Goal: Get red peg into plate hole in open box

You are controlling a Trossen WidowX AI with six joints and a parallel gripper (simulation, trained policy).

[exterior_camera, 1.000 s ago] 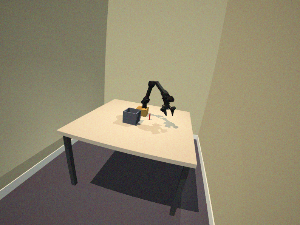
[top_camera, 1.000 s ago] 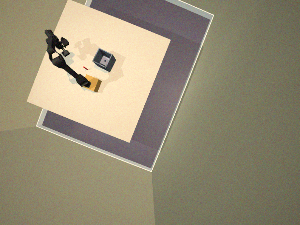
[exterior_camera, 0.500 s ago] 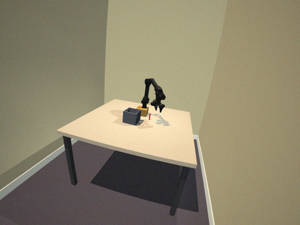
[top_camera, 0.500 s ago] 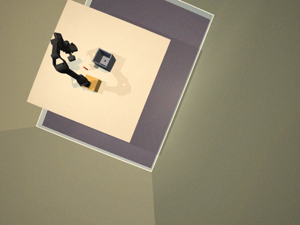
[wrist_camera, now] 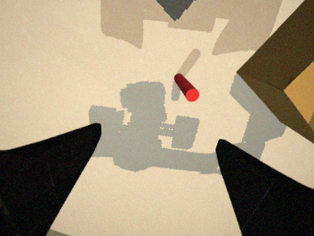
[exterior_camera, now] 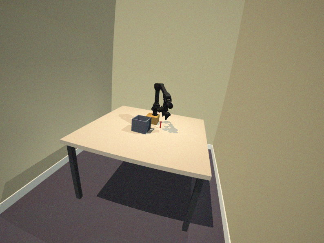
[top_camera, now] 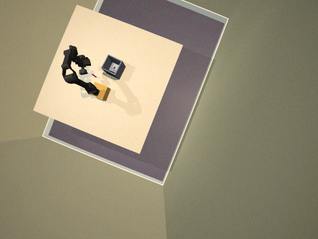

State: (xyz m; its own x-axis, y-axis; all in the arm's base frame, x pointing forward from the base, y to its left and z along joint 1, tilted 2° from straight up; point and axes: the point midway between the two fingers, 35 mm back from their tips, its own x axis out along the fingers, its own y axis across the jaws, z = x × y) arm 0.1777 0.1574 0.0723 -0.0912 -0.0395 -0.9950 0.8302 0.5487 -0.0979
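My gripper tip is now 90 mm above the red peg, 30 mm to the left of it and 20 mm past it. The rest, counted from my gripper tip: grey plate (210 mm to the right, 140 mm ahead, 90 mm below).
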